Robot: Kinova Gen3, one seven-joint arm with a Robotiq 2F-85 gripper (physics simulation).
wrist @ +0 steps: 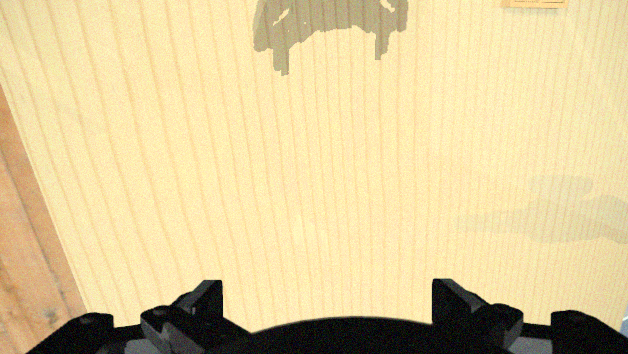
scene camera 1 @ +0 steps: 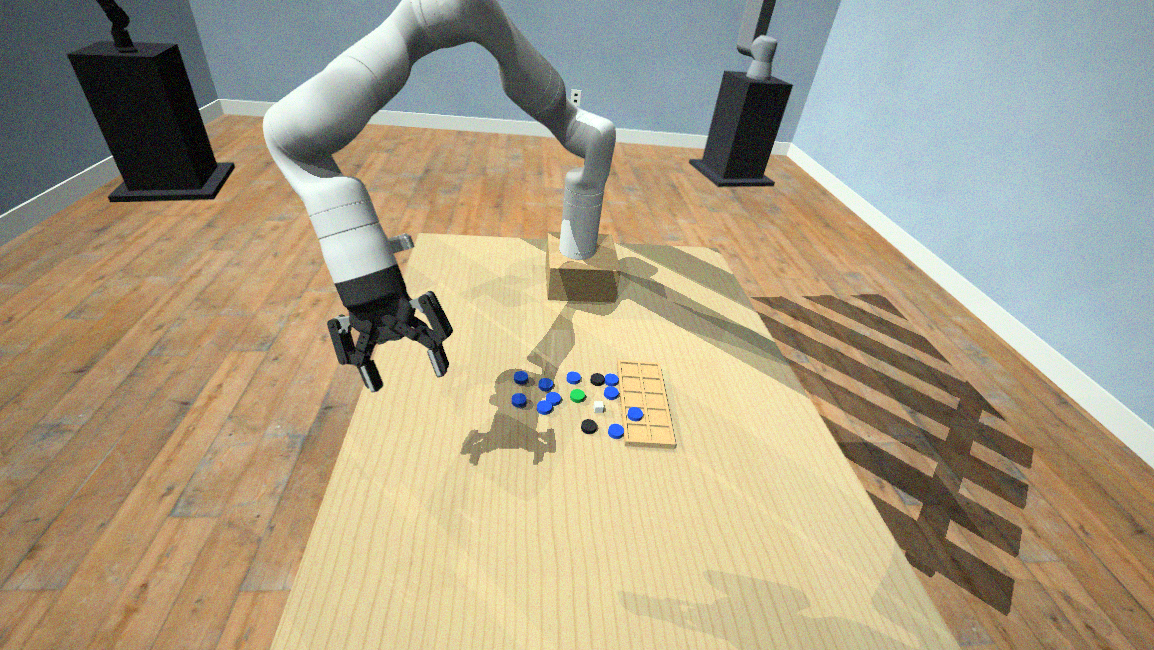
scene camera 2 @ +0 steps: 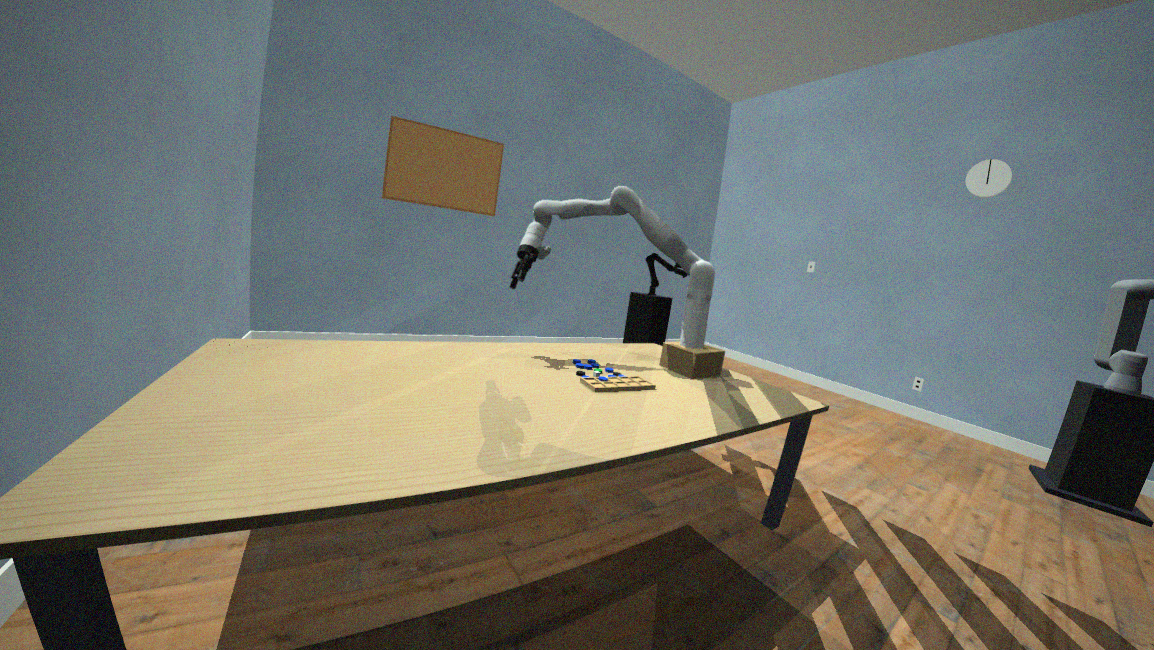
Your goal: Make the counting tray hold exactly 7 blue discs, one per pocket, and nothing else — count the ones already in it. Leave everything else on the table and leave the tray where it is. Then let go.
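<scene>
The wooden counting tray (scene camera 1: 650, 444) (scene camera 2: 617, 389) (wrist: 537, 5) has two columns of pockets; a corner of it shows in the wrist view. One blue disc (scene camera 1: 635, 413) sits in its left column, towards the near end. Several blue discs lie left of the tray, including a far-left disc (scene camera 1: 520, 377), a middle disc (scene camera 1: 573, 377), two by the rim (scene camera 1: 611, 379) (scene camera 1: 611, 393) and a near one (scene camera 1: 615, 431). A green disc (scene camera 1: 577, 395) and two black discs (scene camera 1: 597, 379) (scene camera 1: 588, 426) lie among them. My gripper (scene camera 1: 404, 377) (scene camera 2: 513, 285) (wrist: 327, 302) is open and empty, high up and left of the discs.
A small white cube (scene camera 1: 598, 406) lies between the green disc and the tray. The arm's wooden base block (scene camera 1: 582, 282) (scene camera 2: 692, 360) stands at the table's far end. Black pedestals (scene camera 1: 145, 121) (scene camera 1: 742, 125) stand on the floor beyond the table.
</scene>
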